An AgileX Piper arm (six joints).
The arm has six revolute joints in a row. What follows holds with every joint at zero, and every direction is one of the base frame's.
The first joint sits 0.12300 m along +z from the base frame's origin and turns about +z.
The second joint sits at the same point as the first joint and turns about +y.
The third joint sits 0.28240 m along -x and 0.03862 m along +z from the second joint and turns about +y.
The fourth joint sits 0.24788 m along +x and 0.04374 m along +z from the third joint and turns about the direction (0.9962, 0, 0.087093).
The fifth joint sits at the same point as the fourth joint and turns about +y.
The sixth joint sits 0.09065 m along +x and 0.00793 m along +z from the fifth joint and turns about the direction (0.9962, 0, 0.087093).
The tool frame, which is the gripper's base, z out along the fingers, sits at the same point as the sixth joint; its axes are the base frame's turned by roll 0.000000, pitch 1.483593 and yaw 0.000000 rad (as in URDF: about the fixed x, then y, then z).
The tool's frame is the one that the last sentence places.
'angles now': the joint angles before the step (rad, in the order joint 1, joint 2, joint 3, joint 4, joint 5, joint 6). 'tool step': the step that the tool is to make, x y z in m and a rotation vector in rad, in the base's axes. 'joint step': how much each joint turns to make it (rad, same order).
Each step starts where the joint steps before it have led.
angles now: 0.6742, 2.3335, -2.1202, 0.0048, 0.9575, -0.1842
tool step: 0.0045, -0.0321, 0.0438, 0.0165, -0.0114, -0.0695
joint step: -0.0554, -0.0913, -0.0016, -0.0016, 0.0738, 0.0165
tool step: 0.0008, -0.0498, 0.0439, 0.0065, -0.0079, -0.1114
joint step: -0.0841, -0.1215, 0.0418, -0.0140, 0.0696, 0.0309
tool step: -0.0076, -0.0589, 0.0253, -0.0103, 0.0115, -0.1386
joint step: -0.1020, -0.1389, 0.1266, -0.0232, 0.0281, 0.0398
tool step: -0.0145, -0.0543, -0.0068, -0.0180, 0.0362, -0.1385
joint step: -0.1019, -0.1278, 0.2158, -0.0232, -0.0460, 0.0433
